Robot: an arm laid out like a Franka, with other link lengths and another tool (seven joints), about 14 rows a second.
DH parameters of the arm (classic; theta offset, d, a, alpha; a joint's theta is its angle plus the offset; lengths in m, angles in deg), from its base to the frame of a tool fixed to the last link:
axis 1: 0 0.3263 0 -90
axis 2: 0 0 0 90
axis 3: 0 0.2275 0.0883 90
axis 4: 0 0 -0.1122 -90
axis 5: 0 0.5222 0 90
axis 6: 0 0 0.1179 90
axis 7: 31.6 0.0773 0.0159 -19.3
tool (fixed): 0 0.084 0 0
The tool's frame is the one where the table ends.
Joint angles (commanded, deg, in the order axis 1, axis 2, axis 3, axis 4, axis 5, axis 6, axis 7), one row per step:
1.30 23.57 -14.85 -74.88 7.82 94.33 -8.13
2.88 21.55 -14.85 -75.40 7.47 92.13 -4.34
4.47 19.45 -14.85 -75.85 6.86 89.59 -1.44
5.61 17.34 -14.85 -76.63 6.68 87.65 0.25
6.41 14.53 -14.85 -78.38 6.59 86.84 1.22
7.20 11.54 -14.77 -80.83 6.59 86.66 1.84
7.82 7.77 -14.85 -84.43 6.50 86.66 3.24
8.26 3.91 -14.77 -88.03 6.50 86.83 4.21
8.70 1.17 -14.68 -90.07 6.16 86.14 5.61
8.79 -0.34 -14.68 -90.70 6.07 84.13 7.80
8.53 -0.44 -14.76 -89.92 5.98 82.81 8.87
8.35 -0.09 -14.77 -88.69 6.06 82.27 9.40
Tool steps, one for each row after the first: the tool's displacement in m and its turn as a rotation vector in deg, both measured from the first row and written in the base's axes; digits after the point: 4 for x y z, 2 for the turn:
-0.0070 0.0223 0.0179 0.10 0.89 -2.13
-0.0157 0.0437 0.0369 -0.02 1.98 -3.33
-0.0246 0.0590 0.0531 0.28 2.68 -3.84
-0.0341 0.0684 0.0693 0.78 2.50 -4.08
-0.0433 0.0781 0.0807 1.46 2.20 -3.94
-0.0569 0.0828 0.0892 2.20 2.17 -4.93
-0.0704 0.0876 0.0980 3.09 1.88 -5.45
-0.0822 0.0927 0.1080 3.36 2.06 -6.26
-0.0940 0.0942 0.1159 3.54 3.40 -8.16
-0.0984 0.0905 0.1235 3.41 3.91 -9.44
-0.0984 0.0888 0.1317 3.36 3.60 -10.09

